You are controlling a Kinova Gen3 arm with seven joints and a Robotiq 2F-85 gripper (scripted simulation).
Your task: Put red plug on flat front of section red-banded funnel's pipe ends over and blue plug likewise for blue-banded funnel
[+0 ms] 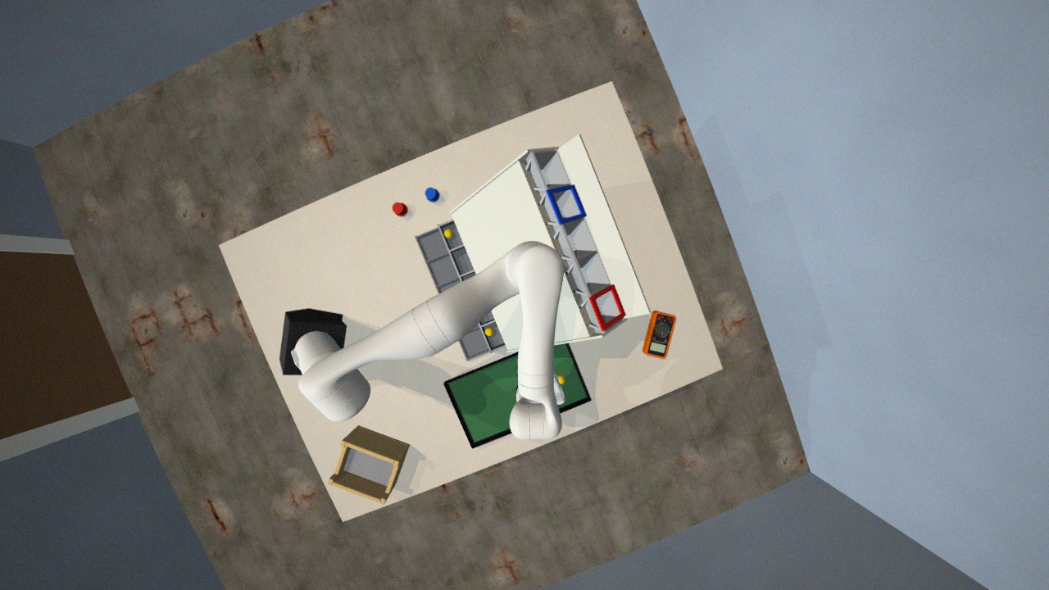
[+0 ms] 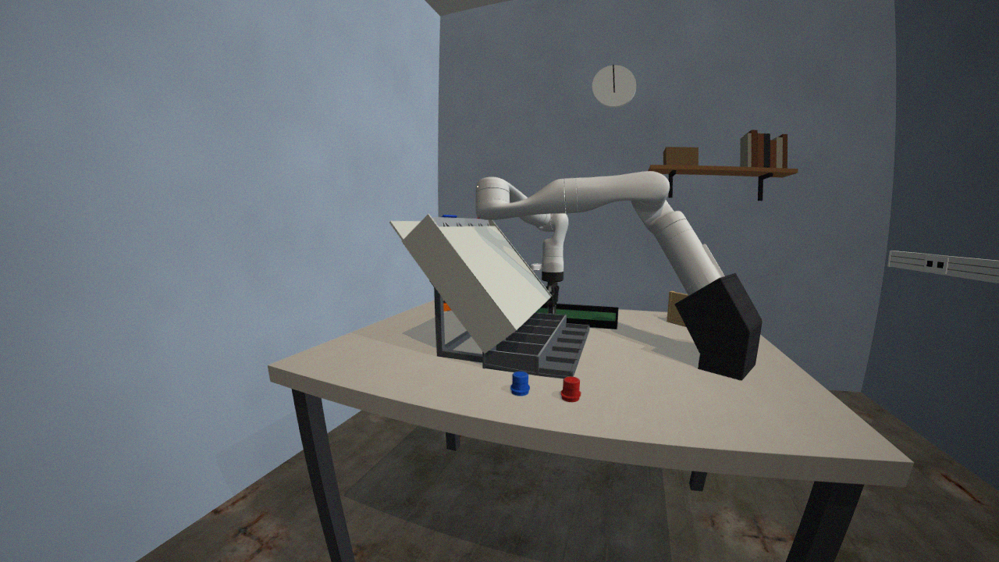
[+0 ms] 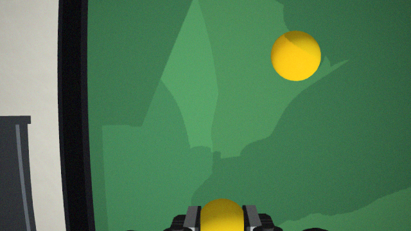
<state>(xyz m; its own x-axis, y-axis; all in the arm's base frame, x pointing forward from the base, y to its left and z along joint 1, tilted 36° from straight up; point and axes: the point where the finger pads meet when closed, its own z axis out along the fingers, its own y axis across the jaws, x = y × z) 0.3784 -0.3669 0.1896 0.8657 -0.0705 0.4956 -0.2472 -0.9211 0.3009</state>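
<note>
My gripper is now 5 cm past the green marble tray, 2 cm above it and 1 cm to the left of it. From my hand the other things lie so: orange multimeter (38 cm ahead, 14 cm to the right, 1 cm below); then white sloped cover (27 cm to the left, 18 cm above, 16 cm ahead); then wooden frame (50 cm behind, 9 cm to the left, 2 cm above).
</note>
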